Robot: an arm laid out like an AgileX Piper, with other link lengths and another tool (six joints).
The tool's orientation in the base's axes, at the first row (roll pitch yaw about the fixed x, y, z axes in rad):
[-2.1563 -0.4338 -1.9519]
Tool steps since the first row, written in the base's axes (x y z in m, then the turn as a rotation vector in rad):
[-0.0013 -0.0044 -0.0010 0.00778 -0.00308 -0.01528]
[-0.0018 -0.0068 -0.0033 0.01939 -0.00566 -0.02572]
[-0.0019 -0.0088 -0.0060 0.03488 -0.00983 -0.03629]
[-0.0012 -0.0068 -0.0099 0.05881 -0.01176 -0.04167]
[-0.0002 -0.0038 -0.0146 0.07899 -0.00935 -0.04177]
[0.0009 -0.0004 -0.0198 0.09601 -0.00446 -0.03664]
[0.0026 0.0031 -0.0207 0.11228 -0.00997 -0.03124]
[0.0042 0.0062 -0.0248 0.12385 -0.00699 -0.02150]
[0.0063 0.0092 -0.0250 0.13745 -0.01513 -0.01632]
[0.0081 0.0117 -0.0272 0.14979 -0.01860 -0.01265]
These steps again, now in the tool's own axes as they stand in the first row. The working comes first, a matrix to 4 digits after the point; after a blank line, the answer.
The tool's axes in the first row as the columns of a matrix, in the base's axes (used below as rounded here):
[-0.3375 -0.6433 0.6872]
[-0.8423 -0.1196 -0.5256]
[0.4203 -0.7562 -0.5014]

[0.0037 0.0021 0.0019 -0.00645 0.00692 0.01463]
[0.0049 0.0045 0.0040 -0.01259 0.00765 0.02920]
[0.0055 0.0068 0.0063 -0.01874 0.00618 0.04733]
[0.0020 0.0091 0.0077 -0.02746 -0.00492 0.06749]
[-0.0029 0.0116 0.0092 -0.03634 -0.01811 0.08014]
[-0.0083 0.0144 0.0108 -0.04405 -0.03352 0.08669]
[-0.0122 0.0136 0.0105 -0.04263 -0.04741 0.09806]
[-0.0171 0.0153 0.0121 -0.04495 -0.06258 0.09956]
[-0.0204 0.0138 0.0120 -0.04050 -0.07427 0.11059]
[-0.0240 0.0140 0.0131 -0.04020 -0.08457 0.11905]

